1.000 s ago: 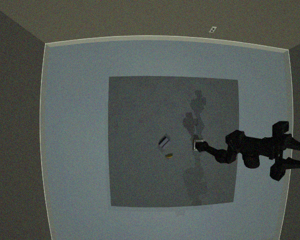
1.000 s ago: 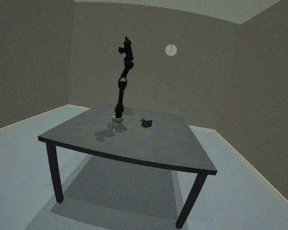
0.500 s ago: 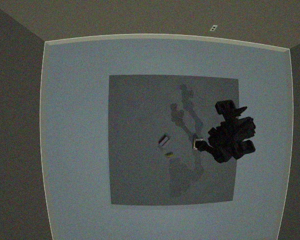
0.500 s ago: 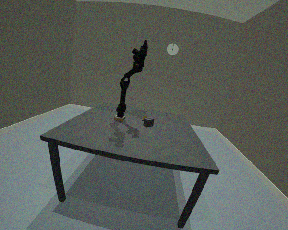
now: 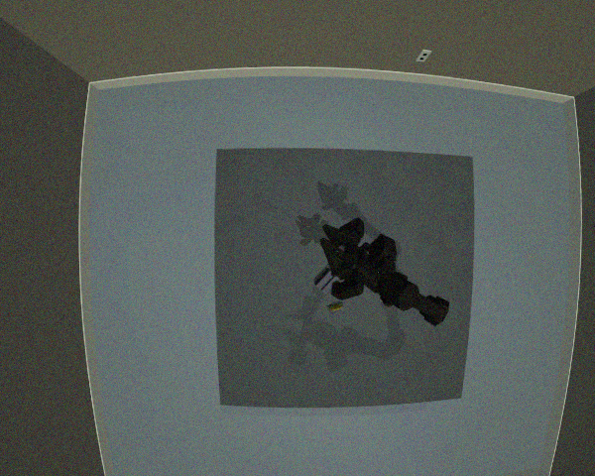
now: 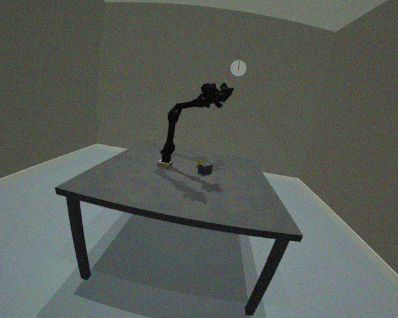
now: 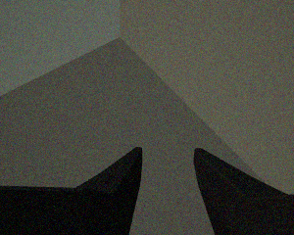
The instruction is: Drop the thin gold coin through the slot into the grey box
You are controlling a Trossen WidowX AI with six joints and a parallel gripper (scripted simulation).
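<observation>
My gripper tip is 130 mm past the gold coin, 340 mm to the right of it and 590 mm above it.
</observation>
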